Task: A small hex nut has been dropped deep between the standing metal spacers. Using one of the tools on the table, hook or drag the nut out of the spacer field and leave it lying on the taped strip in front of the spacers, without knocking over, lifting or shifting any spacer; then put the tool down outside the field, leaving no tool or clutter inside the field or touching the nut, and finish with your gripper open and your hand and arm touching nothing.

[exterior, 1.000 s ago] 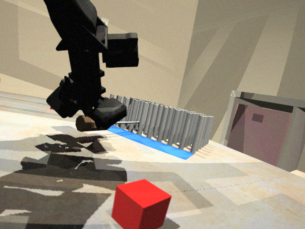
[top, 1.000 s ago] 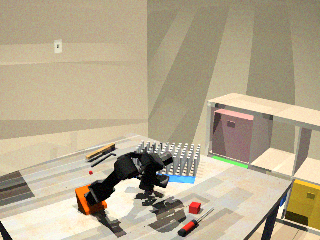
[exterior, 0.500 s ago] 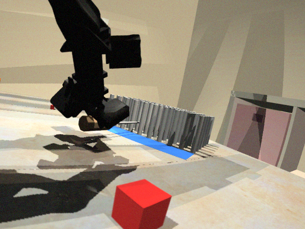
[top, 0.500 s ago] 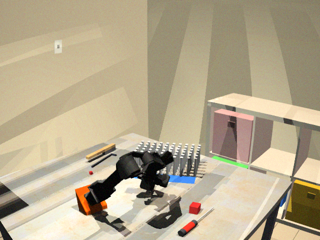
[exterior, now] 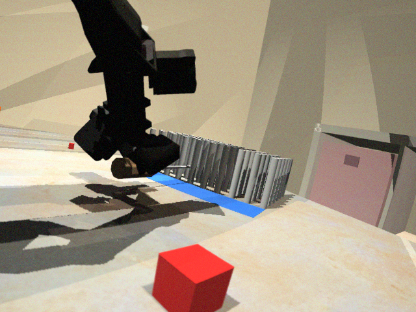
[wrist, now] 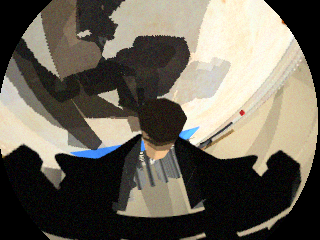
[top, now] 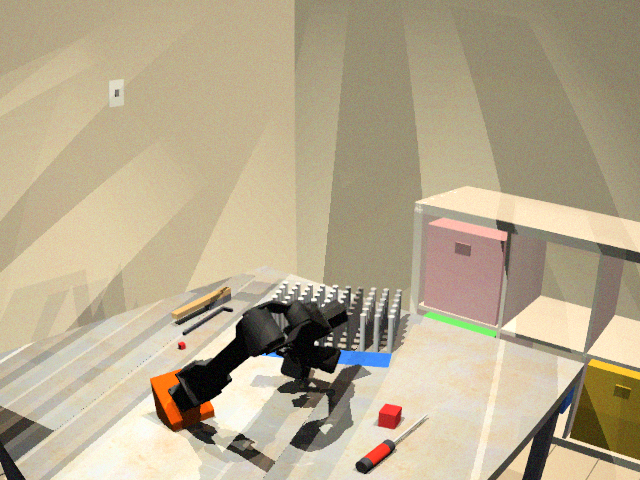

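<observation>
Now: gripper tip 130 mm short of the blue taped strip, 40 mm above it and 30 mm to the right of it. From my gripper tip the other things lie so: hook tool (90 mm ahead, 50 mm to the left, 10 mm below); tiny red cube (340 mm to the left, 120 mm behind, 30 mm below); hex nut (250 mm ahead, 150 mm to the left, 30 mm below).
</observation>
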